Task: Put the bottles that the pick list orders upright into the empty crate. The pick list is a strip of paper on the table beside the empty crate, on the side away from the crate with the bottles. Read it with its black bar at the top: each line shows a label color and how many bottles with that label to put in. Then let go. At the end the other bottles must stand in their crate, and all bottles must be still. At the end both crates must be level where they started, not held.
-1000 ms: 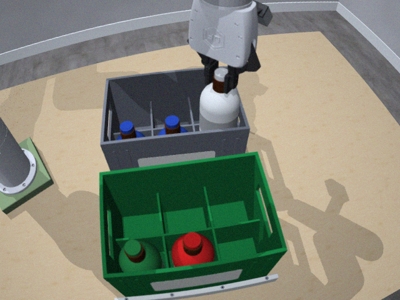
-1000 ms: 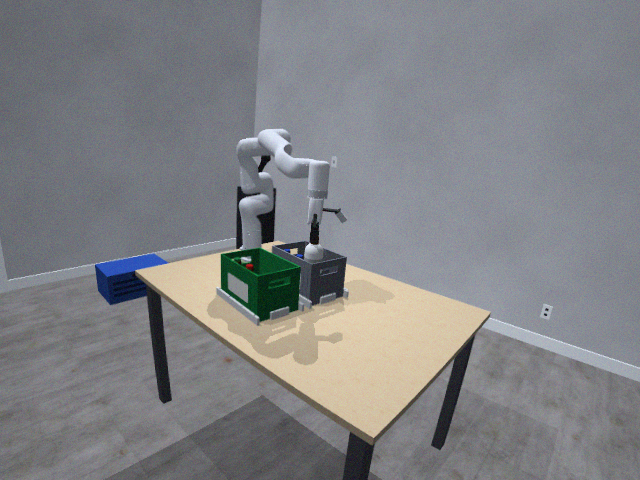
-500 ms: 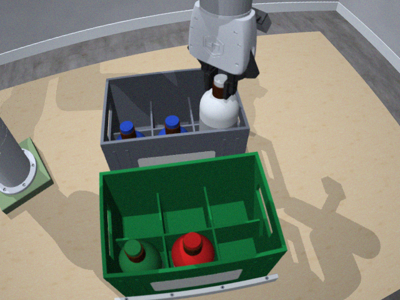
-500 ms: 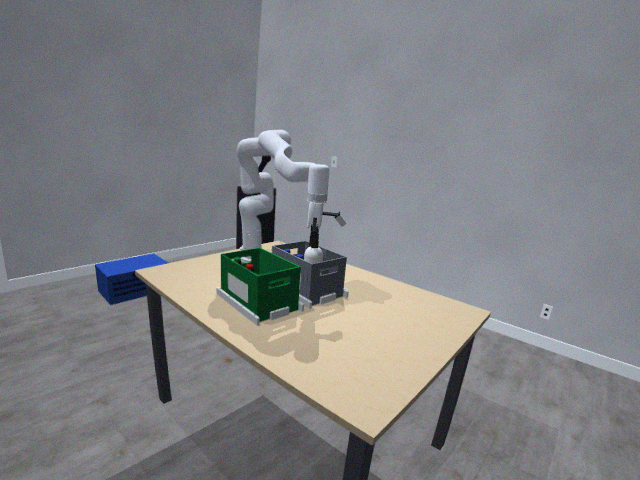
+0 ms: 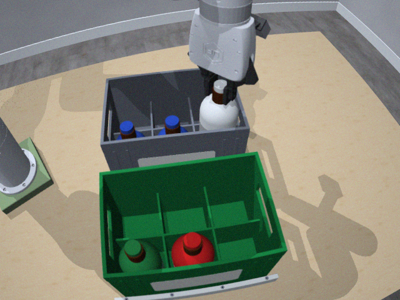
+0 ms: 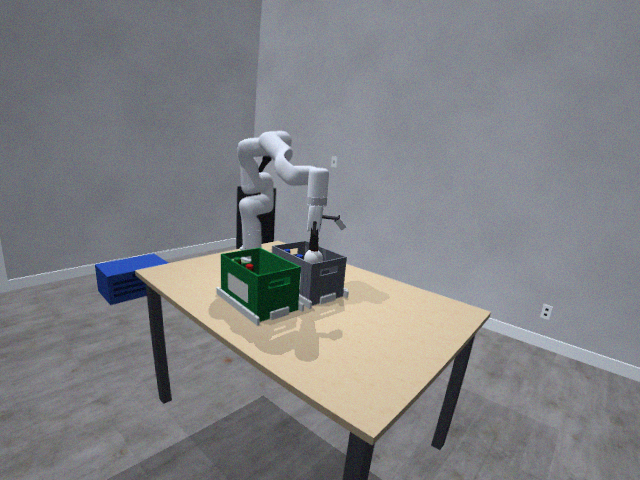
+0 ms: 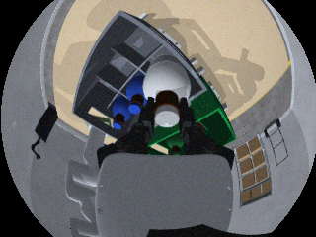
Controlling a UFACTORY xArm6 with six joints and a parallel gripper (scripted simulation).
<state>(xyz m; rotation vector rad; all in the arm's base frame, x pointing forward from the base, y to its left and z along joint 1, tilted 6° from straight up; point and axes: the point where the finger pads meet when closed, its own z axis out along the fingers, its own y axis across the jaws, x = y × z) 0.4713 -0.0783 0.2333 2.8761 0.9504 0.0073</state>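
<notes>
The white-label bottle lies 7 cm below my hand. The rest, counted from my hand: red-label bottle 12 cm behind, 22 cm to the right, 15 cm below; green crate 12 cm behind, 18 cm to the right, 16 cm below; grey crate 8 cm behind, 6 cm to the left, 16 cm below.
</notes>
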